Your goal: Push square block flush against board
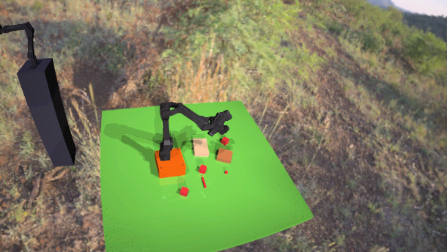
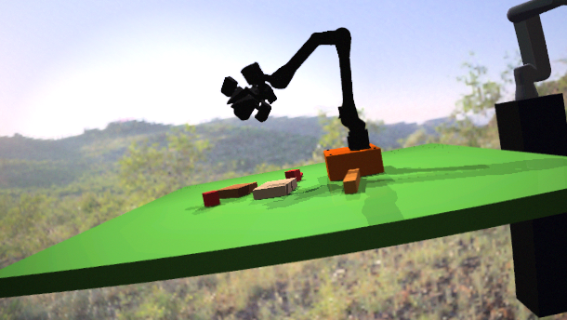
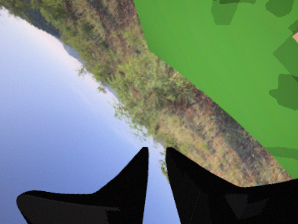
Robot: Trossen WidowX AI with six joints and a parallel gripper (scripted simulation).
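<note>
The tan flat piece lies 28 cm below my gripper tip, 9 cm behind it and 1 cm to the right of it. Round my gripper tip: brown flat piece (28 cm below, 12 cm to the right, 5 cm ahead); small orange block (32 cm behind, 27 cm below, 10 cm to the left); thin red bar (31 cm to the right, 28 cm below, 16 cm behind).
</note>
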